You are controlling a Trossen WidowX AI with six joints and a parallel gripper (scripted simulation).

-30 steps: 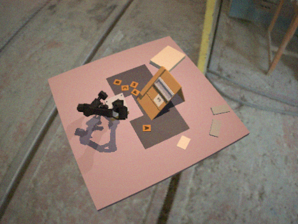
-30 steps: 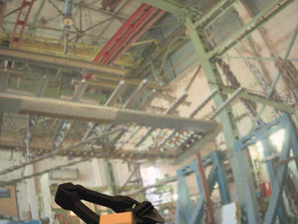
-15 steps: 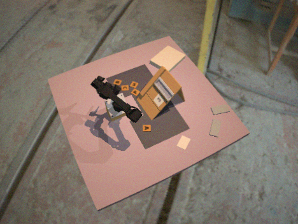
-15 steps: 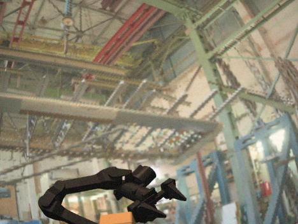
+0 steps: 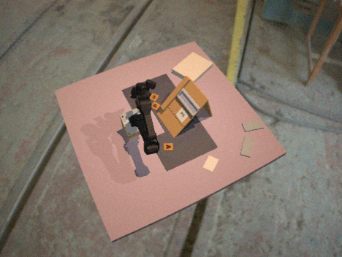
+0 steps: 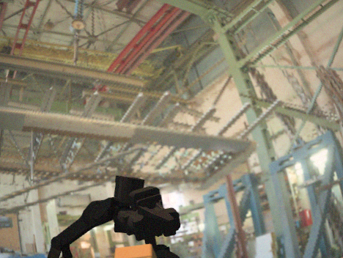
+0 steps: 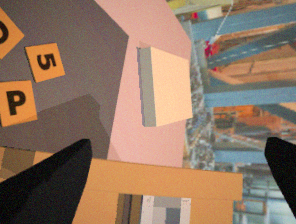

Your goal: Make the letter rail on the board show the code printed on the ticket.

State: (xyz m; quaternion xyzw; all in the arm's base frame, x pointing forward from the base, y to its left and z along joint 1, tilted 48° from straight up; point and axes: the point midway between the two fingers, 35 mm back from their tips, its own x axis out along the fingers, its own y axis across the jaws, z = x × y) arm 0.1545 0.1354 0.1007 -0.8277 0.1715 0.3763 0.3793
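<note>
Now: the orange tile 6 cm ahead of my gripper tip, 6 cm to the left of it and 28 cm below it. Also, from my gripper tip: white ticket (13 cm ahead, 18 cm to the right, 17 cm below); cream slab (53 cm ahead, 22 cm to the left, 26 cm below).
</note>
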